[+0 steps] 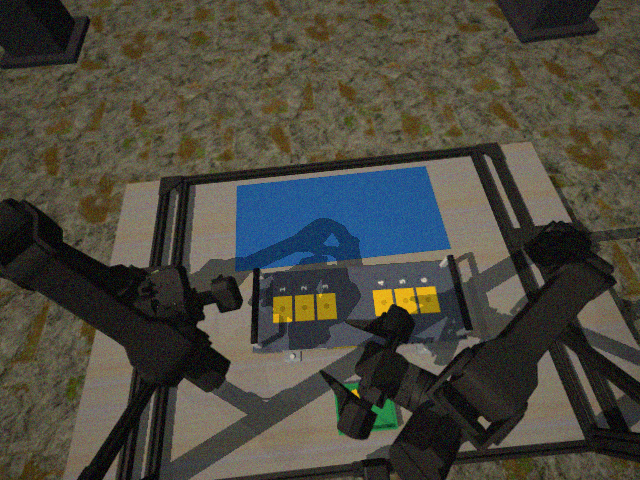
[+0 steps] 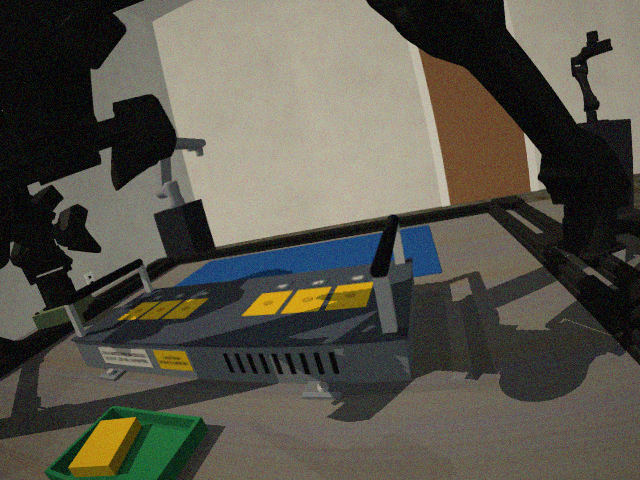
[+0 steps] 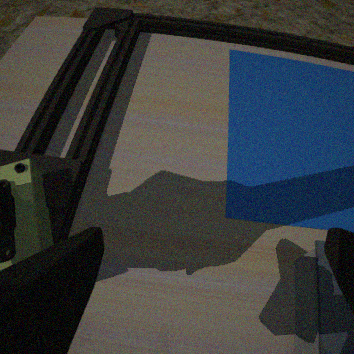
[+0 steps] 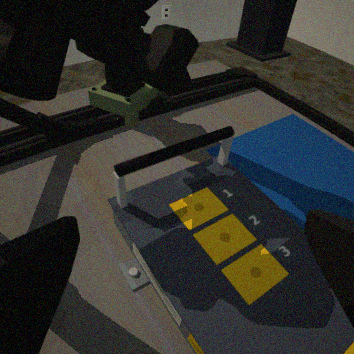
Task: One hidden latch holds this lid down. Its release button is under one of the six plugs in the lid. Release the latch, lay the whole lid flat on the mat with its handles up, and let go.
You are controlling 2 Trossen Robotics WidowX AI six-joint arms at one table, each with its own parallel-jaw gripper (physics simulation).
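Places are measured from the left arm's base along level axes (x left, y down, z back), in millimetres.
Where they show: left gripper, fingertip midpoint: (image 1: 201,281) (image 2: 85,256) (image 3: 215,239); right gripper, fingertip midpoint: (image 1: 333,345) (image 2: 76,202) (image 4: 193,225); left arm's base, link origin: (image 2: 61,302) (image 4: 123,86); right arm's base, link origin: (image 2: 590,247).
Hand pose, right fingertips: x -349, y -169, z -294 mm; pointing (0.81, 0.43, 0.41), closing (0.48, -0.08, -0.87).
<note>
Things, the pixels of their top centre, and the offset from my right fingertips. "pt": a spot on its surface instead. Level surfaces: height alone.
- right end, surface spot: (image 2: 386,248) pt dy +112, dx -80, dz -272 mm
- blue mat, surface height: dy +220 mm
- green tray, top centre: (image 2: 122,445) (image 1: 365,406) dy +205, dx -112, dz -3 mm
- loose yellow block, top centre: (image 2: 104,440) (image 1: 352,407) dy +205, dx -100, dz +19 mm
The grey lid (image 1: 356,297) (image 2: 222,307) (image 4: 165,260) lies level on its box, with upright handles at its left end (image 1: 254,304) (image 2: 103,281) (image 4: 175,150) and right end (image 1: 459,291) (image 2: 386,248). Yellow squares 1 (image 1: 282,308) (image 4: 199,206), 2 (image 1: 304,307) (image 4: 225,237), 3 (image 1: 326,305) (image 4: 255,272), 4 (image 1: 383,299), 5 (image 1: 405,297) and 6 (image 1: 428,299) look flush. The blue mat (image 1: 289,206) (image 3: 290,125) lies behind. My right gripper (image 1: 334,346) (image 4: 193,225) is open and empty above the lid's front side. My left gripper (image 1: 219,333) (image 3: 215,239) is open and empty, left of the lid.
A green tray (image 1: 385,413) (image 2: 165,449) in front of the box holds a loose yellow block (image 1: 355,392) (image 2: 105,444). Small brackets with screws (image 1: 293,355) (image 2: 320,387) (image 4: 133,272) stick out at the box's front foot. A dark frame (image 1: 330,166) borders the table.
</note>
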